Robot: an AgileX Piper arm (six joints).
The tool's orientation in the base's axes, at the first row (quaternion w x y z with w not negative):
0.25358 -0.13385 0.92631 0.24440
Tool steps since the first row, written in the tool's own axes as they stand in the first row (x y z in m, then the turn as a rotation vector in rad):
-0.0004 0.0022 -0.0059 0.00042 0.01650 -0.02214
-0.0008 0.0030 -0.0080 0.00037 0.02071 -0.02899
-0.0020 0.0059 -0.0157 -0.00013 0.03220 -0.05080
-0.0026 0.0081 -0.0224 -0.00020 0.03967 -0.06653
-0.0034 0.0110 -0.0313 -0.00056 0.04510 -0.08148
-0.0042 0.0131 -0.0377 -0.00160 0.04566 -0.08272
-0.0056 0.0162 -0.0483 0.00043 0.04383 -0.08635
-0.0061 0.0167 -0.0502 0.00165 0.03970 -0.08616
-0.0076 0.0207 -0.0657 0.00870 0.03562 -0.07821
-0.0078 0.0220 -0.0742 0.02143 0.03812 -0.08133
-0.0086 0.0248 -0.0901 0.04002 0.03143 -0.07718
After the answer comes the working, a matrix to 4 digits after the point.
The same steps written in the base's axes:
-0.0029 -0.0012 0.0055 -0.01544 0.00236 0.02277
-0.0037 -0.0015 0.0076 -0.01973 0.00235 0.02957
-0.0069 -0.0029 0.0151 -0.03241 0.00077 0.05066
-0.0099 -0.0045 0.0214 -0.04149 -0.00111 0.06540
-0.0139 -0.0066 0.0296 -0.04925 -0.00426 0.07893
-0.0166 -0.0080 0.0356 -0.04909 -0.00430 0.08063
-0.0209 -0.0108 0.0456 -0.05158 -0.00799 0.08157
-0.0214 -0.0113 0.0474 -0.05098 -0.01153 0.07918
-0.0279 -0.0158 0.0614 -0.05214 -0.01171 0.06786
-0.0317 -0.0191 0.0684 -0.06497 -0.01280 0.06436
-0.0385 -0.0249 0.0819 -0.07634 -0.01860 0.04871

The tool's axes in the first row as the columns of a matrix, in the base's axes (rounded; the answer above uses it unrounded):
-0.8356 -0.3719 0.4044
-0.1240 0.8447 0.5207
-0.5352 0.3849 -0.7519

